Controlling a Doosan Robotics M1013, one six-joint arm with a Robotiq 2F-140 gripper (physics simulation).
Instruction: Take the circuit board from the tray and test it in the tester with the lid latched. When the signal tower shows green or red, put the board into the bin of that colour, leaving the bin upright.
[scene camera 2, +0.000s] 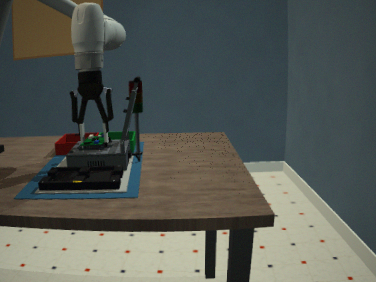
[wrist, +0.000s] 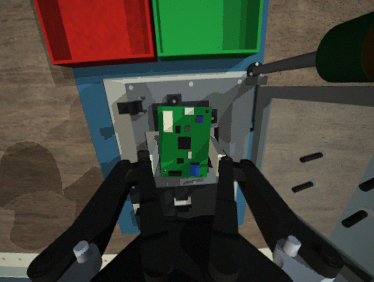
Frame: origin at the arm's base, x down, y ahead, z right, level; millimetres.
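Where they show: gripper, between the fingertips: (scene camera 2: 94, 143) (wrist: 184, 143).
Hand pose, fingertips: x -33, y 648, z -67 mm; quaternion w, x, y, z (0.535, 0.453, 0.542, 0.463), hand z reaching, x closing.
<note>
After its pixels a point has its place.
The green circuit board (scene camera 2: 94, 142) @[y 667, x -47, z -24 mm] (wrist: 184, 142) @[y 647, x -45, z -74 mm] is held level at or slightly above the top of the grey tester (scene camera 2: 97, 159) @[y 688, x -4, z 12 mm] (wrist: 231, 102) @[y 707, x -21, z -138 mm]; the exact gap is hard to tell. My gripper (scene camera 2: 94, 140) @[y 648, x -33, z -67 mm] (wrist: 184, 143) @[y 648, x -33, z -67 mm] points down, shut on the board's long sides. The tester's lid (scene camera 2: 130, 117) @[y 768, x -113, z -84 mm] (wrist: 310, 94) @[y 738, x -116, z -161 mm] stands raised on the right. The black tray (scene camera 2: 80, 179) @[y 690, x 11, z 142 mm] (wrist: 162, 204) @[y 630, x 21, z 109 mm] is in front of the tester. The signal tower (scene camera 2: 137, 97) (wrist: 347, 55) @[y 734, x -137, z -187 mm] stands behind right; no lamp looks brightly lit. The red bin (scene camera 2: 64, 145) @[y 483, x 1, z -155 mm] (wrist: 100, 30) @[y 493, x 33, z -208 mm] and green bin (scene camera 2: 132, 141) @[y 730, x -4, z -213 mm] (wrist: 200, 25) @[y 645, x 33, z -243 mm] stand upright behind the tester.
A blue mat (scene camera 2: 131, 190) @[y 827, x 37, z 131 mm] (wrist: 92, 100) @[y 476, x 37, z -97 mm] lies under the tester and tray on the wooden table (scene camera 2: 200, 180) @[y 994, x 39, z 35 mm] (wrist: 30, 115) @[y 355, x 39, z -50 mm]. The raised lid and the tower's pole (scene camera 2: 137, 130) @[y 757, x -49, z -191 mm] (wrist: 290, 65) @[y 749, x -62, z -193 mm] rise close to the gripper's right. The table's edge is at the front and right.
</note>
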